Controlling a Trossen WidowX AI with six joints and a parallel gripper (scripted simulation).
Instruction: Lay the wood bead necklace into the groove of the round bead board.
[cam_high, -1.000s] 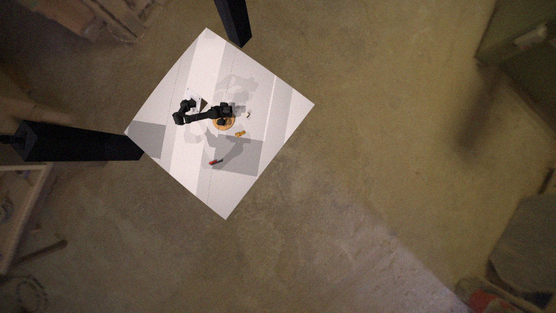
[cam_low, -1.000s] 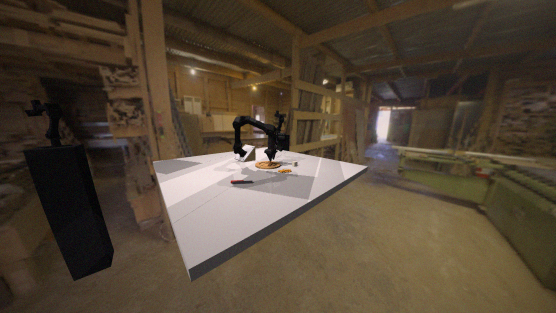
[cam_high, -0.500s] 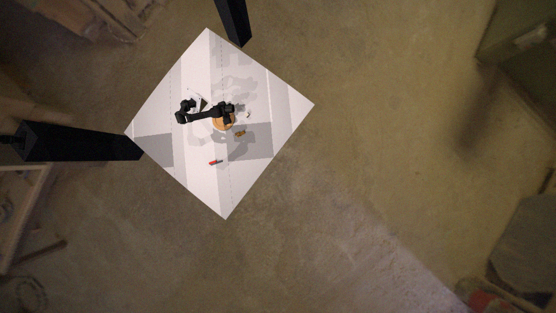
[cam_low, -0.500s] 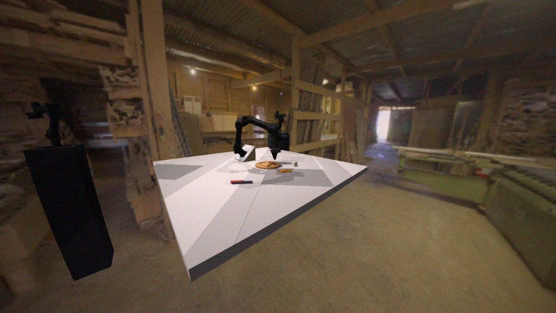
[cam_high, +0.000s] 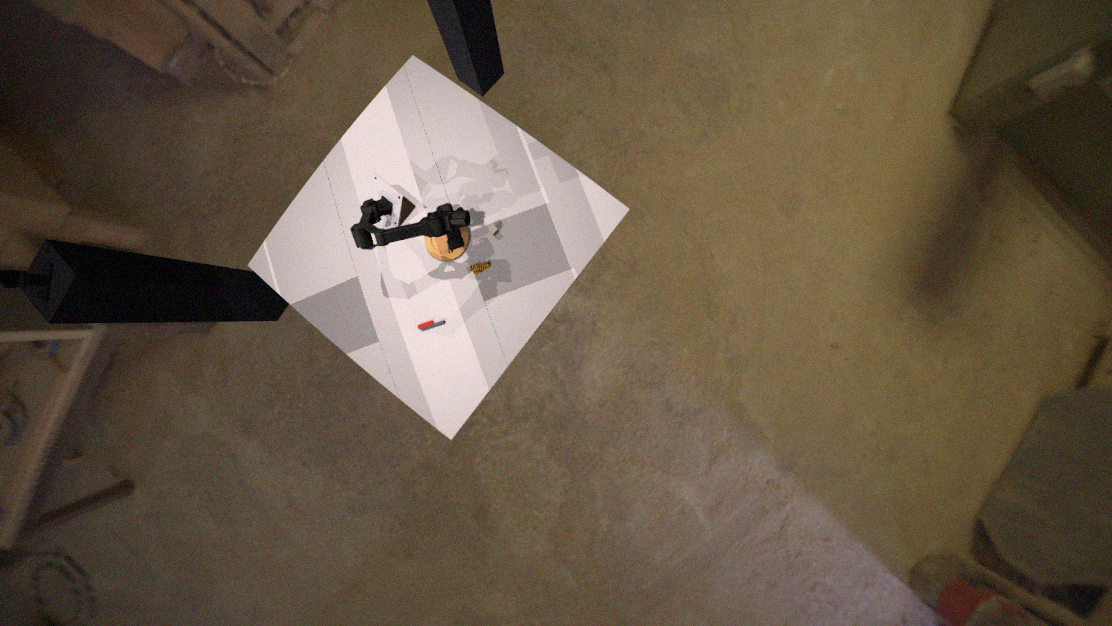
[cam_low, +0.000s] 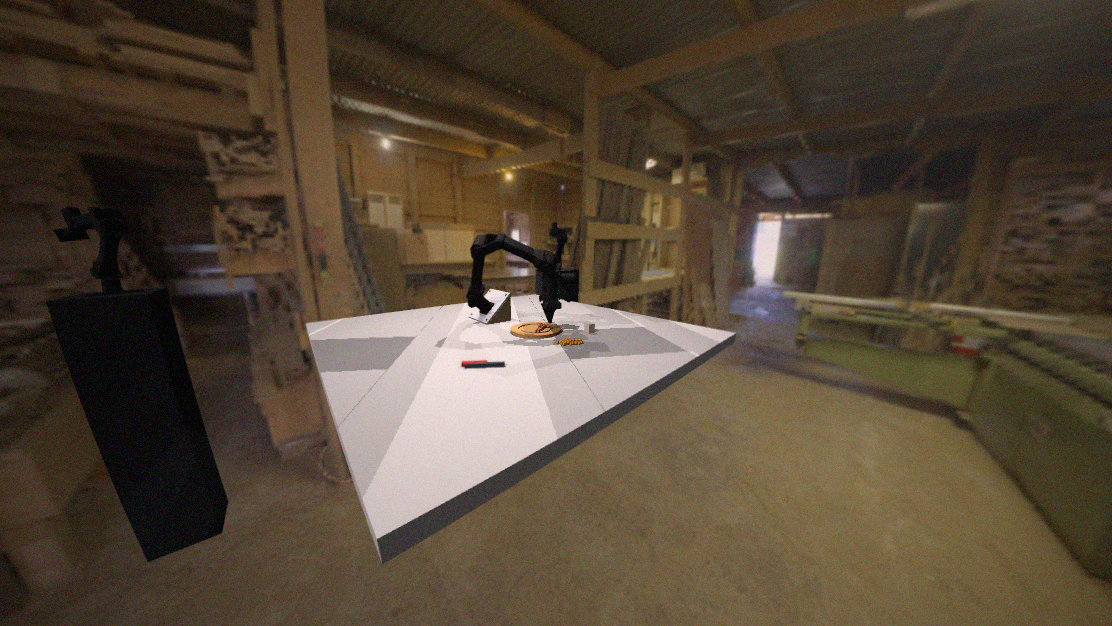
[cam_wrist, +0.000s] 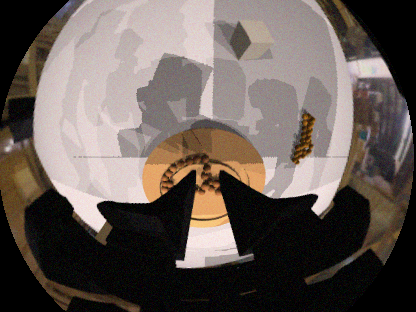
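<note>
My gripper tip is 120 mm short of the small grey cube, 110 mm to the right of it and 20 mm above it. Also, from my gripper tip: black marker (390 mm to the right, 150 mm ahead, 30 mm below).
</note>
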